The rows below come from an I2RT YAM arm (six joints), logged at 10 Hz.
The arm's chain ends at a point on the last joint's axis. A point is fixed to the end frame.
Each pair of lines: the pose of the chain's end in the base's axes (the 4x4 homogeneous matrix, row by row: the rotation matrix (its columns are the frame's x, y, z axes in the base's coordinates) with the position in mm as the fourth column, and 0 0 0 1 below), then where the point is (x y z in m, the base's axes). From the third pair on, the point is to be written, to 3 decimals.
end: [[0.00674 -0.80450 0.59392 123.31], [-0.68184 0.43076 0.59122 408.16], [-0.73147 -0.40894 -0.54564 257.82], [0 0 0 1]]
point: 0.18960 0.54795 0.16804
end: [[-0.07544 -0.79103 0.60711 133.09], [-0.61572 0.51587 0.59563 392.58], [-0.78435 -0.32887 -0.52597 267.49], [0 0 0 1]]
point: 0.20462 0.53490 0.18611
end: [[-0.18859 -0.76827 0.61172 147.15], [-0.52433 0.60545 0.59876 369.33], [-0.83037 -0.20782 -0.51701 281.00], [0 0 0 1]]
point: 0.224 0.513 0.208
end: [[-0.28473 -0.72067 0.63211 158.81], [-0.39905 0.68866 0.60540 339.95], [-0.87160 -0.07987 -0.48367 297.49], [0 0 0 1]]
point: 0.244 0.485 0.237
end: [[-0.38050 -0.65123 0.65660 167.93], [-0.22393 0.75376 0.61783 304.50], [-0.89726 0.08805 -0.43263 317.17], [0 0 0 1]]
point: 0.263 0.450 0.273
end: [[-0.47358 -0.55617 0.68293 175.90], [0.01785 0.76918 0.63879 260.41], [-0.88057 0.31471 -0.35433 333.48], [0 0 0 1]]
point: 0.282 0.403 0.312
